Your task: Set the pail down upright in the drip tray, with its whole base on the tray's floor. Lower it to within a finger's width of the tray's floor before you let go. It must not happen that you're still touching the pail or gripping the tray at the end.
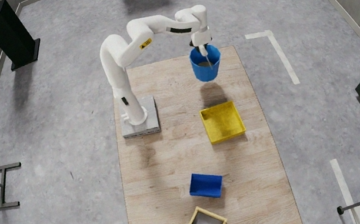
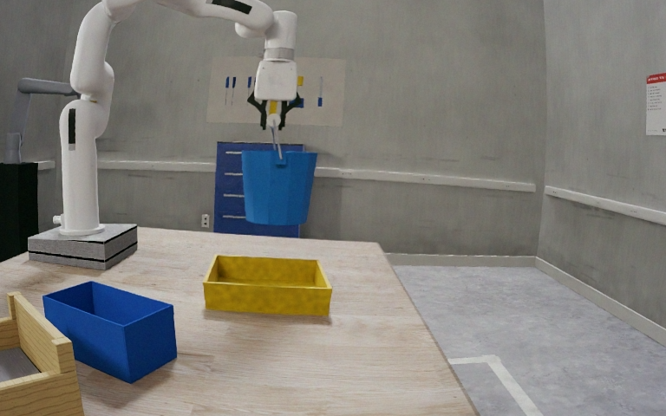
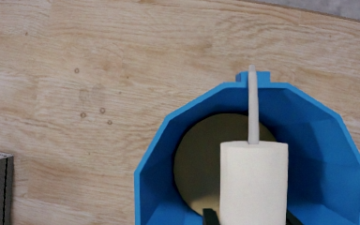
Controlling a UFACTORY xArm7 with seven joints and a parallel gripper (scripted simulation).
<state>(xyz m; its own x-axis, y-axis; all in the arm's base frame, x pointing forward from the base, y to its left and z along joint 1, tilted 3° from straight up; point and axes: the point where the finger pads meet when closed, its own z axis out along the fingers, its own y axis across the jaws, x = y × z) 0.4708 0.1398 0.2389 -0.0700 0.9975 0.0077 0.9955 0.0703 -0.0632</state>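
My hand is 10 mm short of the blue pail and 90 mm above it. Round my hand: white handle: 10 mm ahead, 30 mm below; wooden box: 260 mm behind, 870 mm to the right, 270 mm below; drip tray: 10 mm ahead, 330 mm to the right, 310 mm below.
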